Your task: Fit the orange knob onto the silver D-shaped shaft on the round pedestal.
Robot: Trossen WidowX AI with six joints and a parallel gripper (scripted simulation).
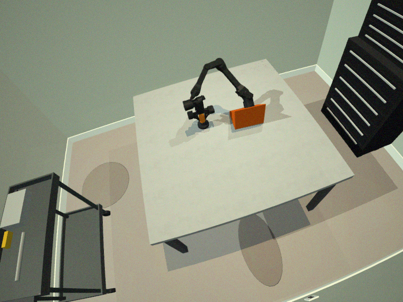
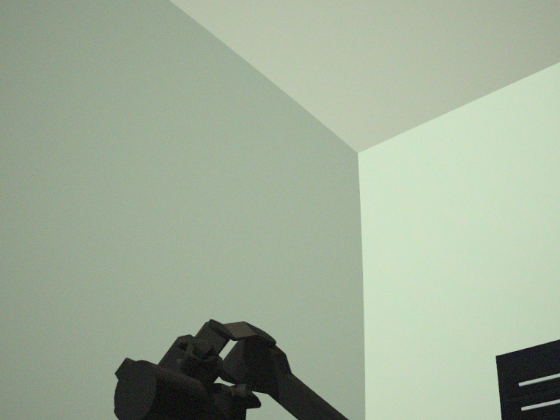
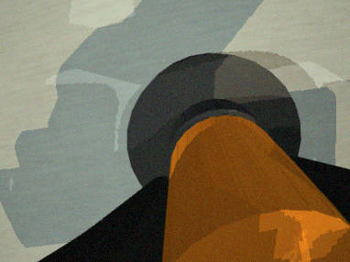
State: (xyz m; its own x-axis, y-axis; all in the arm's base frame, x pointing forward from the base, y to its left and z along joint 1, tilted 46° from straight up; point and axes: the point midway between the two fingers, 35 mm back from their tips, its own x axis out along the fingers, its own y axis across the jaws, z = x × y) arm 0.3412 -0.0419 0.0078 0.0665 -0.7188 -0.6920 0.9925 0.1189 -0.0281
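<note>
The orange knob lies 30 mm above my gripper tip. The rest, counted from my gripper tip: round black pedestal (30 mm below).
</note>
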